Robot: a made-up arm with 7 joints. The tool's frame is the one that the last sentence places.
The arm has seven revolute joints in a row. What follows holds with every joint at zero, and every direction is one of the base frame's. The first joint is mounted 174.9 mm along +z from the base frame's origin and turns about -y. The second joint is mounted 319.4 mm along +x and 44.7 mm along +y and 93.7 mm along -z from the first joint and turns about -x. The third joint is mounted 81.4 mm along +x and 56.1 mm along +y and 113.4 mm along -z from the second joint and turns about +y. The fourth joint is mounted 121.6 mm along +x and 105.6 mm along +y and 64.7 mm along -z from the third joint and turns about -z. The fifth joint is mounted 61.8 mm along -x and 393.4 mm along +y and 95.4 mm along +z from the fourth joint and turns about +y. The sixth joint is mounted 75.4 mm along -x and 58.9 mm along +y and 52.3 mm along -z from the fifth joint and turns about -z. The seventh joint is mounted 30.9 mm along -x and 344.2 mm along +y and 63.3 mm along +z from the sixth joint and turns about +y. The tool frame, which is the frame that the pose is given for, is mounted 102 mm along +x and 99 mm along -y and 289.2 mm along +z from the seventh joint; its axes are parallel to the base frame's.
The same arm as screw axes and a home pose.
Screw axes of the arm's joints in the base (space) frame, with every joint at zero. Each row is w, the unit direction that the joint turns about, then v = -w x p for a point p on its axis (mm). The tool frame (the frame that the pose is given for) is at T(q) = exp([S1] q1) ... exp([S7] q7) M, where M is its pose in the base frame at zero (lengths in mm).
S1: w 0 -1 0 v 174.9 0 0
S2: w -1 0 0 v 0 -81.2 44.7
S3: w 0 1 0 v 32.2 0 400.8
S4: w 0 0 -1 v -206.4 522.4 0
S5: w 0 1 0 v 1.5 0 460.6
S6: w 0 0 -1 v -658.7 385.2 0
S7: w 0 1 0 v -9.5 0 354.3
M: xyz 456.3 903.9 298.7 (mm) quaternion w x y z 1 0 0 0

